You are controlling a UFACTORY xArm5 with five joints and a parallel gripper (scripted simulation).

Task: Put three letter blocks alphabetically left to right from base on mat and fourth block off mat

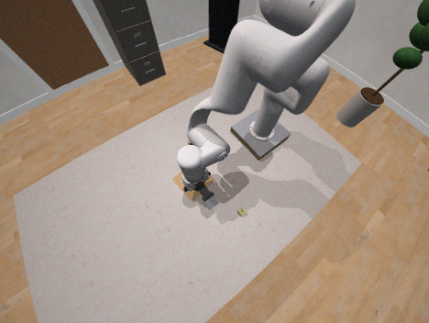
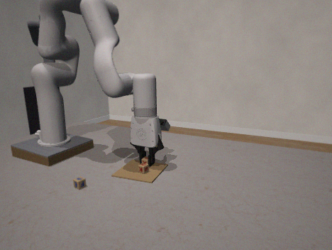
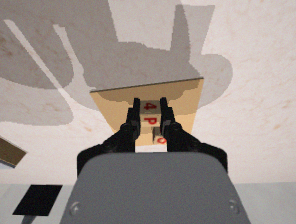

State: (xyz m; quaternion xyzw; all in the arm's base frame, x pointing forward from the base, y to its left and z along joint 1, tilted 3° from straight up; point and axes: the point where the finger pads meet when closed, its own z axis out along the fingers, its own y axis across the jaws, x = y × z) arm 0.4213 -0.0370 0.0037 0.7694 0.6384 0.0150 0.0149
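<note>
My hand is 40 mm to the left of the tan mat, 30 mm above it and 10 mm past it. Also, from my hand: blue-lettered block 190 mm to the right, 140 mm behind, 10 mm below.
</note>
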